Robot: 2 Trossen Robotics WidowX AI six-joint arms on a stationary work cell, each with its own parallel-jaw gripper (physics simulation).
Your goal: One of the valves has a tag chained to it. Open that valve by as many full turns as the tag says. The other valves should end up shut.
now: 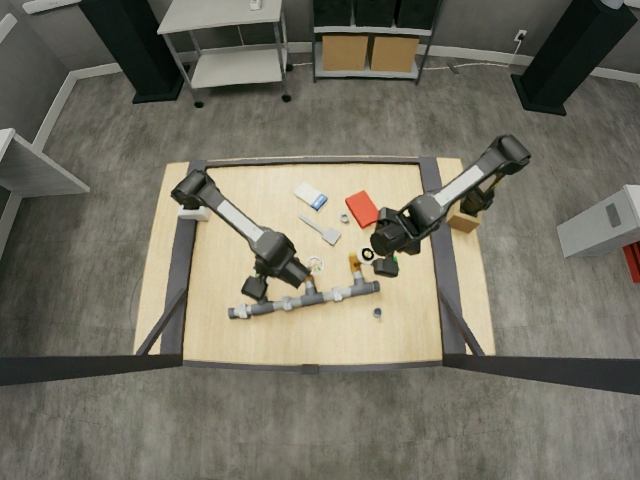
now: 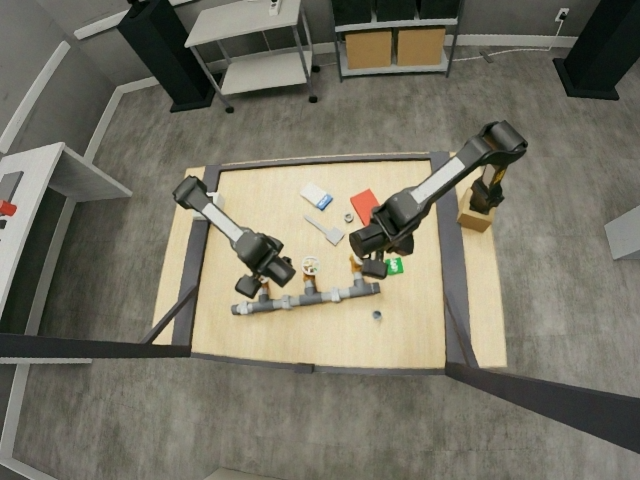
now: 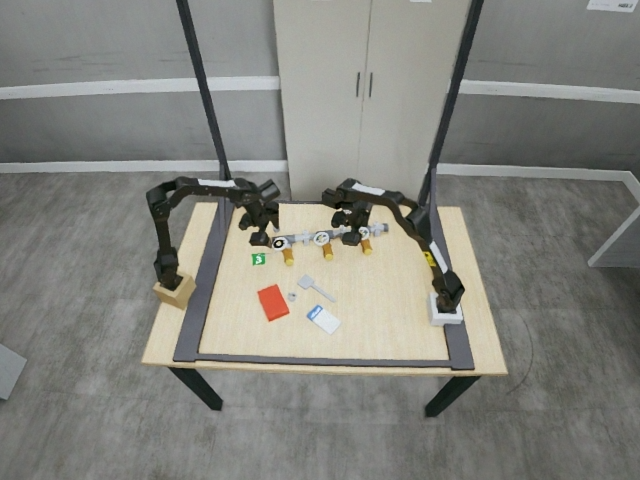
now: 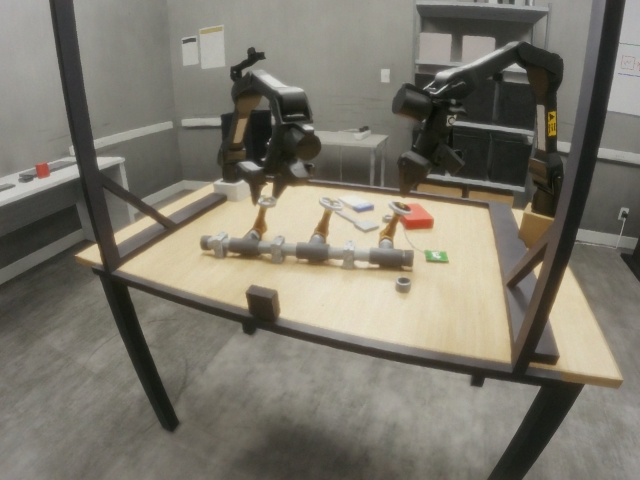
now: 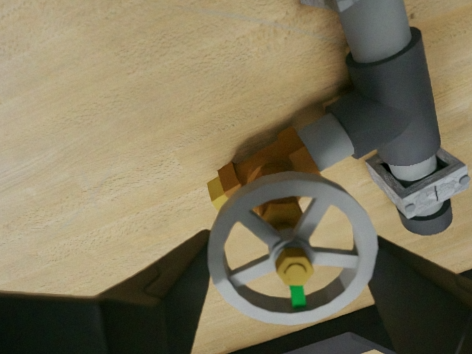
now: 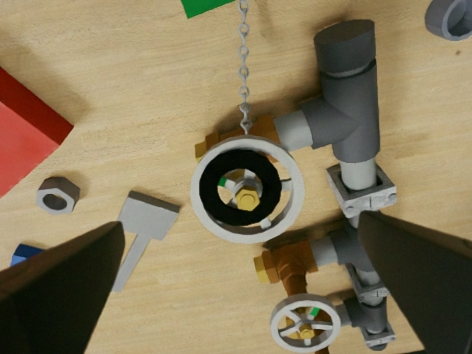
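Where they show: left gripper, fingertip midpoint: [image 1: 261,276] [image 3: 363,235] [image 4: 263,204] [image 5: 286,242]; right gripper, fingertip midpoint: [image 3: 274,238] [image 4: 408,192] [image 6: 243,227]; left arm's base at its link origin: [image 3: 446,305] [image 4: 232,180]; right arm's base at its link origin: [image 1: 469,206] [image 2: 480,203] [image 3: 171,281] [image 4: 544,211].
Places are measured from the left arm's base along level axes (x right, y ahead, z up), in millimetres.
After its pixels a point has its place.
Observation:
A pipe manifold [image 1: 321,298] {x 324, y 468, z -14 mm} [image 4: 312,252] {x 340, y 445, z -25 mm} carries three brass valves with grey handwheels. The left wheel [image 5: 217,256] {x 246, y 304, z 49 mm} has a green mark on one spoke. My left gripper [image 5: 286,242] {x 269, y 288, z 40 mm} [image 4: 265,197] {x 269, y 288, z 40 mm} is shut on this wheel, one finger on each side of its rim. The middle wheel [image 4: 330,209] {x 263, y 456, z 46 mm} [image 3: 314,238] {x 240, y 473, z 45 mm} stands free. The right wheel [image 6: 298,192] {x 228, y 600, z 55 mm} [image 4: 400,212] {x 231, y 606, z 50 mm} has a black ring [image 6: 209,192] {x 185, y 606, z 53 mm} in it and a chain [image 6: 243,71] {x 213, y 634, z -26 mm} leading to a green tag [image 2: 394,266] {x 206, y 698, z -53 mm} [image 3: 258,258] {x 205, y 698, z -53 mm}, which seems to read 3. My right gripper [image 6: 243,227] {x 199, y 616, z 87 mm} is open and empty above this wheel.
A red box [image 1: 362,208] {x 10, y 604, z -27 mm}, a nut [image 1: 344,218] {x 46, y 546, z -41 mm}, a grey spatula [image 1: 331,236] {x 108, y 498, z -47 mm} and a white-and-blue box [image 1: 310,195] {x -47, y 422, z -43 mm} lie behind the manifold. A small grey cap [image 4: 403,284] {x 376, y 648, z -37 mm} lies in front of its right end. Dark frame beams [image 1: 173,310] {x 387, y 15, z 32 mm} edge the work area.

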